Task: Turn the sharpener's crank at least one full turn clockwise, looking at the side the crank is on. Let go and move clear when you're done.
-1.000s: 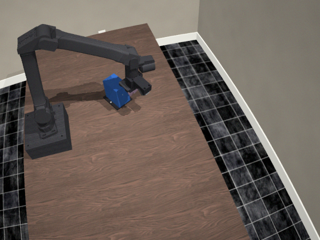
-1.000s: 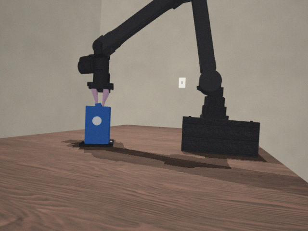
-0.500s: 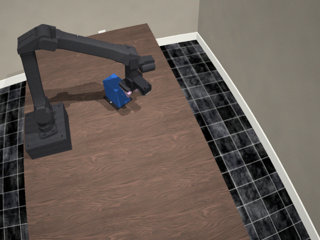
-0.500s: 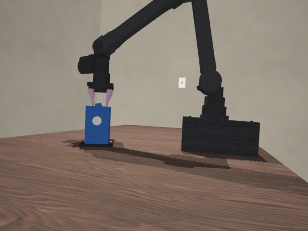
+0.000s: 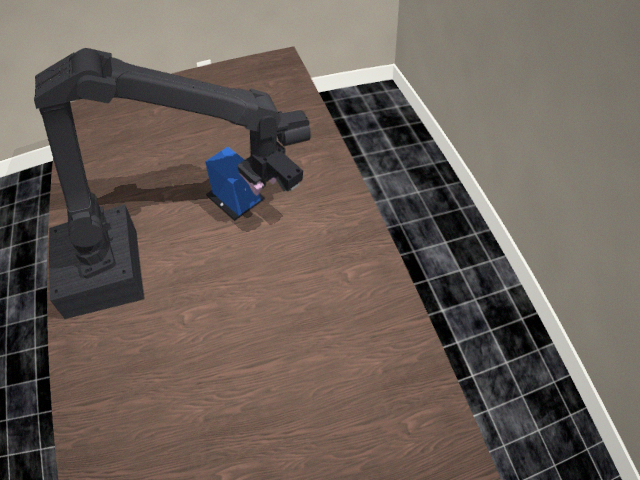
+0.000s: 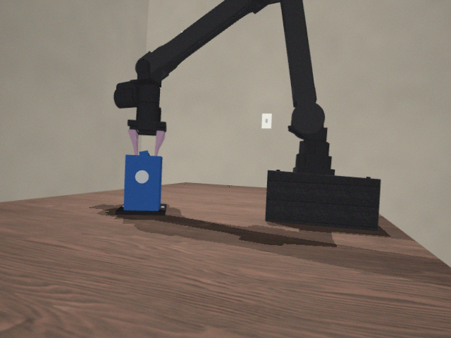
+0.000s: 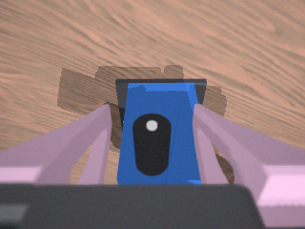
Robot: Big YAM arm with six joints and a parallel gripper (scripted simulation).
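My gripper is now 20 mm to the right of the black crank handle and 10 mm past it.
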